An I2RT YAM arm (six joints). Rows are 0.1 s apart.
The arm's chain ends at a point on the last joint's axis. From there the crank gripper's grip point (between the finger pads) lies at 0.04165 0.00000 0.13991 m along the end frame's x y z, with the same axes.
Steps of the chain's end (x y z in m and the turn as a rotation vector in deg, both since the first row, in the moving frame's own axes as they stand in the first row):
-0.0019 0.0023 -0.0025 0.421 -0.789 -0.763
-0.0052 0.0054 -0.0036 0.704 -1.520 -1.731
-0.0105 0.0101 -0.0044 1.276 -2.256 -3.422
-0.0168 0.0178 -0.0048 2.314 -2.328 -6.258
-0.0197 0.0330 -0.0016 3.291 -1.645 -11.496
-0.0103 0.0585 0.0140 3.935 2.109 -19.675
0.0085 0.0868 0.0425 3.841 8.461 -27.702
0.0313 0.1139 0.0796 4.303 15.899 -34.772
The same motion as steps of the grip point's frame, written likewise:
-0.0038 0.0007 -0.0019 0.421 -0.789 -0.763
-0.0090 0.0025 -0.0026 0.704 -1.520 -1.731
-0.0162 0.0046 -0.0029 1.276 -2.256 -3.422
-0.0231 0.0079 -0.0034 2.314 -2.328 -6.258
-0.0253 0.0171 -0.0009 3.291 -1.645 -11.496
-0.0093 0.0343 0.0116 3.935 2.109 -19.675
0.0209 0.0539 0.0342 3.841 8.461 -27.702
0.0553 0.0698 0.0624 4.303 15.899 -34.772

